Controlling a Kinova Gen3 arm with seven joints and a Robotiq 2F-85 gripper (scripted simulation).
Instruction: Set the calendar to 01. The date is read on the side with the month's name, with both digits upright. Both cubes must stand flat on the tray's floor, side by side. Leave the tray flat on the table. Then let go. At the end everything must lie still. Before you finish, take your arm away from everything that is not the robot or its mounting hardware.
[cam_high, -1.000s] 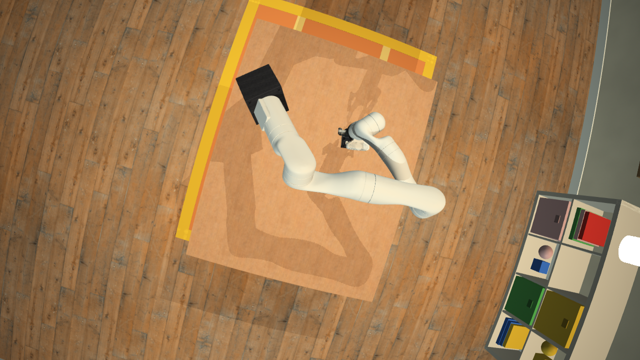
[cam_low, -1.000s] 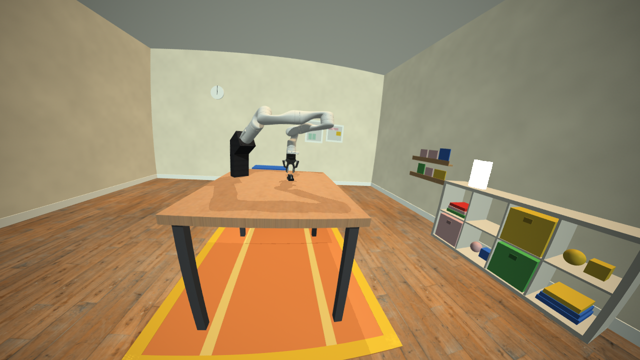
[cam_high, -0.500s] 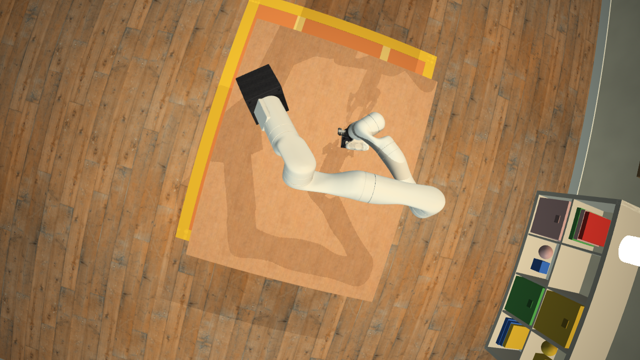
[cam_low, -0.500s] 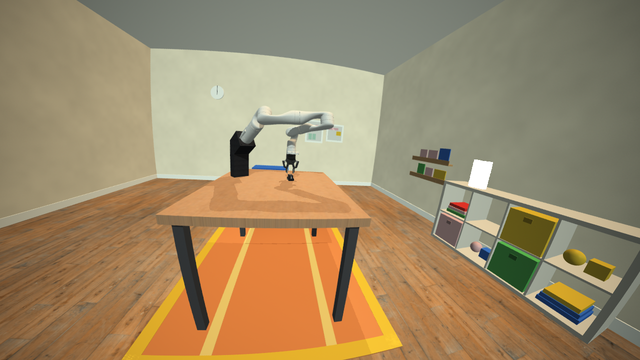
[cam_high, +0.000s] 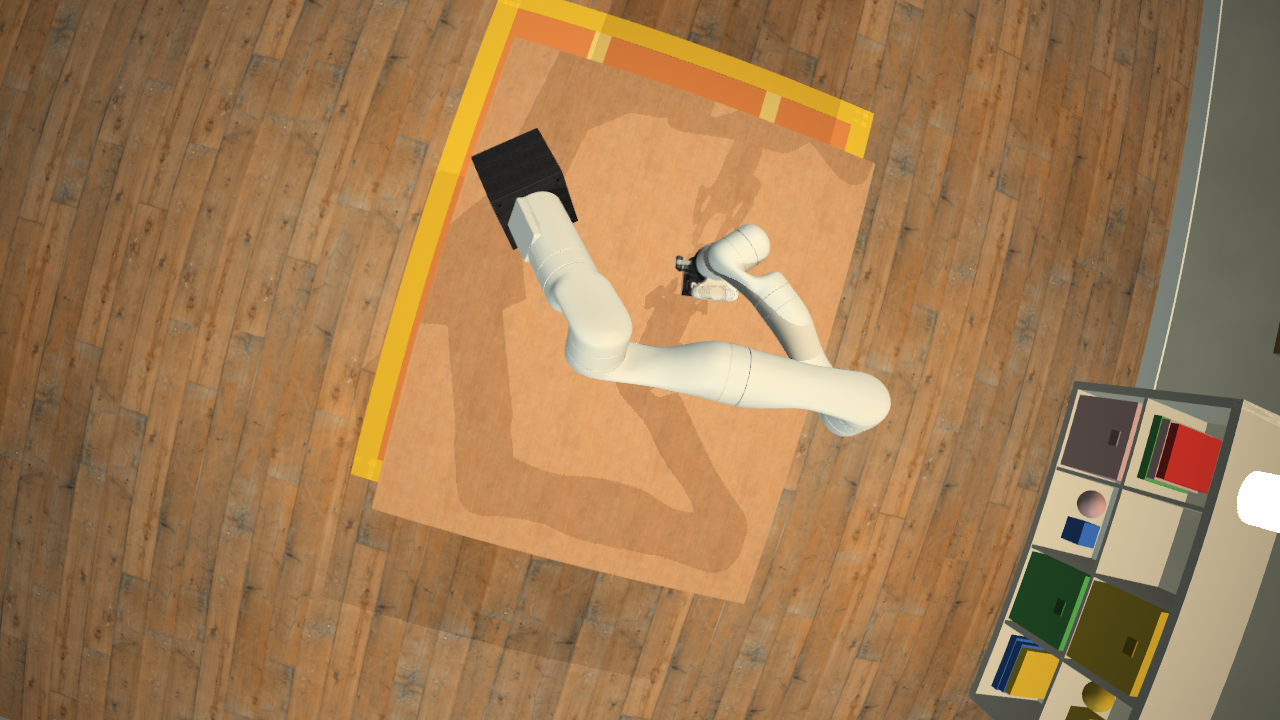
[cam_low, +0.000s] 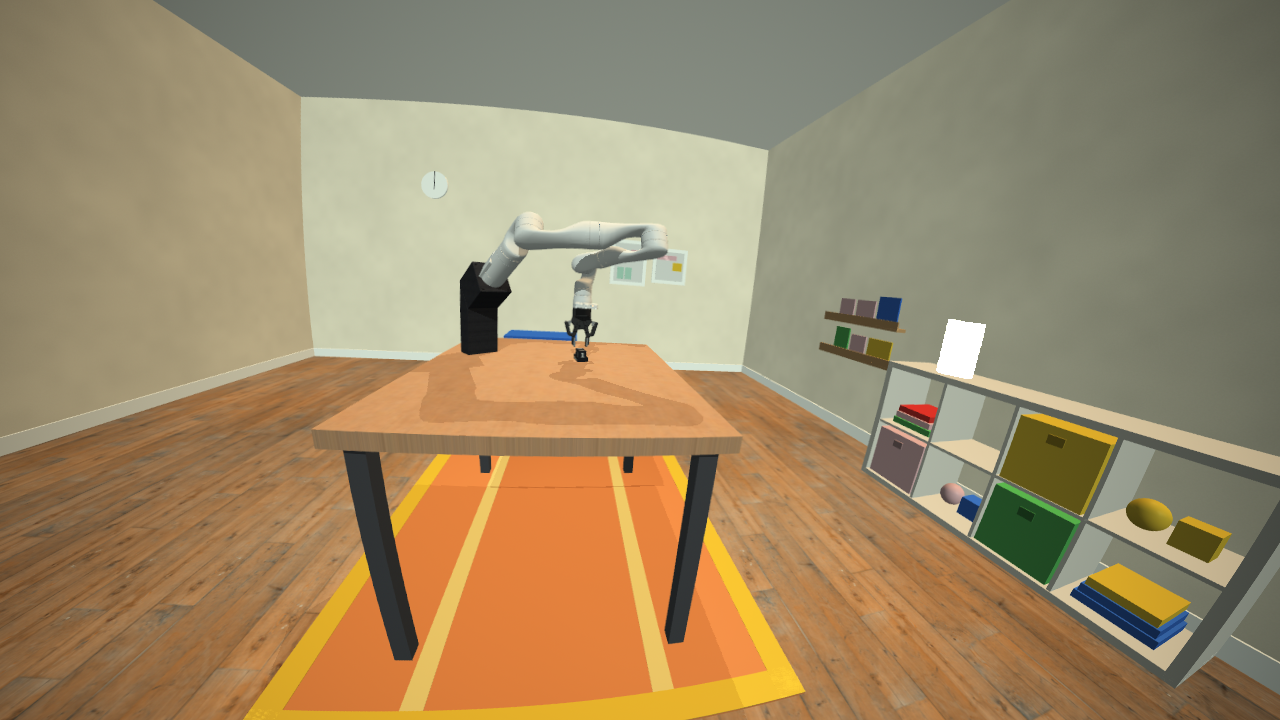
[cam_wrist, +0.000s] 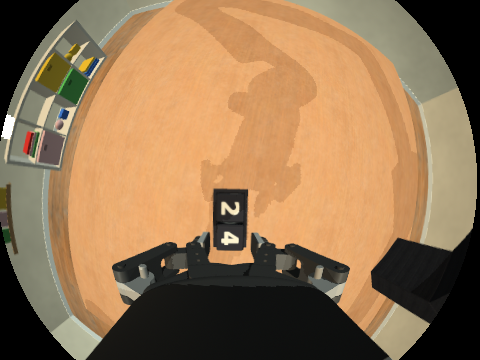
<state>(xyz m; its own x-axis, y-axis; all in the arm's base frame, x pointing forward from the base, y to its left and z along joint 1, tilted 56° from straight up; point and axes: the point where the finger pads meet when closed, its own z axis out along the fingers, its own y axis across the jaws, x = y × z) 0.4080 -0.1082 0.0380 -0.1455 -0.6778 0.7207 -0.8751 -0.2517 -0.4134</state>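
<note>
Now: the black digit cube 1 cm behind my hand, 3 cm to the right of it and 4 cm below it. Also, from my hand: black calendar tray 2 cm to the right, 6 cm below.
</note>
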